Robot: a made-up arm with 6 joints.
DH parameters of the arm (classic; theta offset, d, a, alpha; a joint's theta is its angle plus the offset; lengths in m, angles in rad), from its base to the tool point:
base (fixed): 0 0 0 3.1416
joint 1: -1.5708 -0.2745 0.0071 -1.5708
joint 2: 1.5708 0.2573 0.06 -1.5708
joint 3: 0 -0.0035 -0.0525 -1.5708
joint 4: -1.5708 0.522 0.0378 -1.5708
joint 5: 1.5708 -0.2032 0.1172 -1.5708
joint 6: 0 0.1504 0.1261 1.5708
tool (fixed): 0 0.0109 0 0
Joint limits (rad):
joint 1: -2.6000..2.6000
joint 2: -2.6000..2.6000
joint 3: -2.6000..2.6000
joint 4: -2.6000..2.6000
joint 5: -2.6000..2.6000
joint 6: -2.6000..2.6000
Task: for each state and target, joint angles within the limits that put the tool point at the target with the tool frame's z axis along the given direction. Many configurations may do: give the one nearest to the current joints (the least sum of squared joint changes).
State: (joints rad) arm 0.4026 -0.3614 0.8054 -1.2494 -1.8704 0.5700
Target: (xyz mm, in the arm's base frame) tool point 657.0 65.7 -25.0 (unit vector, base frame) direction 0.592 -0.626 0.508
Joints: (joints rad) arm 0.1468 -0.4053 1.7771 -1.3699 -1.4373 1.0086
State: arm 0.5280 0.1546 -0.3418 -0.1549 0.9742 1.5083
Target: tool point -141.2 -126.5 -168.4 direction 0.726 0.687 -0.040
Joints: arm 0.1981 -0.5677 0.2581 0.2842 0.7476 1.1221
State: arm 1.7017 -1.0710 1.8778 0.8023 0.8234 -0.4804
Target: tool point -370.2 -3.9 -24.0 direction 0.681 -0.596 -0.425
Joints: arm 2.3872 -0.2439 1.0469 1.6708 0.3442 -0.2281
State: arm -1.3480 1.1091 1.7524 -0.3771 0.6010 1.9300
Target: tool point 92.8 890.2 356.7 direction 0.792 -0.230 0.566
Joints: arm -1.2004 1.4268 2.1196 0.0369 0.5666 2.1076
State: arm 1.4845 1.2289 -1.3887 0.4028 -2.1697 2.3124
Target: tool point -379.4 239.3 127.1 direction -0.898 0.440 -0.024
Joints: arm 1.5082 0.7592 -0.5177 0.6540 -2.3898 1.7594
